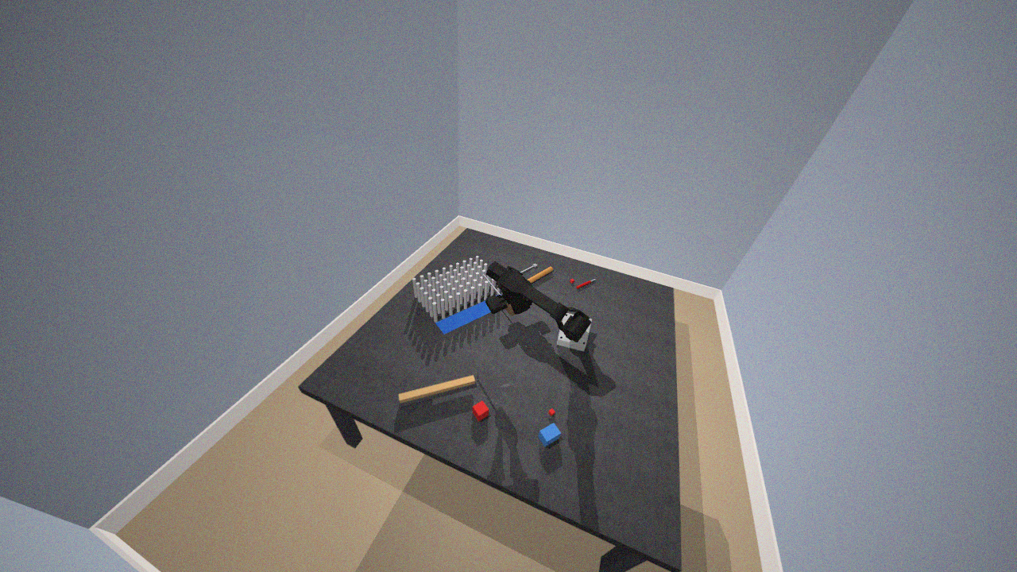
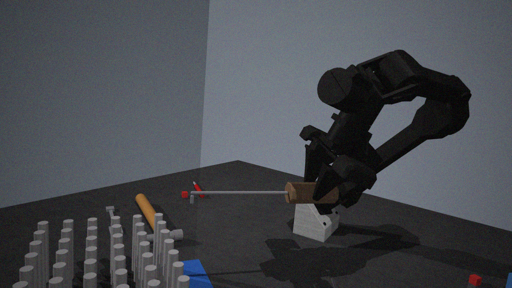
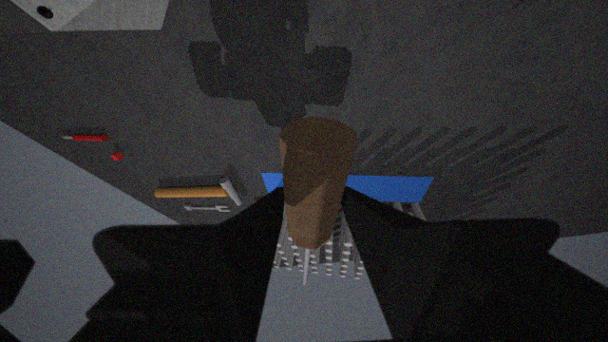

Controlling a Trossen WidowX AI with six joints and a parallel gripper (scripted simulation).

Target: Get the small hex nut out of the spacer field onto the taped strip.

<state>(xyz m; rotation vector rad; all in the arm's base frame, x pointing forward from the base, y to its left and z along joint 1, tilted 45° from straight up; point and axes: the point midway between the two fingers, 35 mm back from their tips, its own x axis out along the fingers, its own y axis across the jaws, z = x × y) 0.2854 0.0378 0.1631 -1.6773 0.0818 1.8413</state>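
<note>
The blue taped strip is 190 mm ahead of my gripper tip, 60 mm to the right of it and 190 mm below it. Also, from my gripper tip: blue cube: 330 mm behind, 320 mm to the left, 170 mm below; then small wrench: 110 mm ahead, 500 mm to the right, 190 mm below; then brown-handled screwdriver: 90 mm ahead, 60 mm to the right.
</note>
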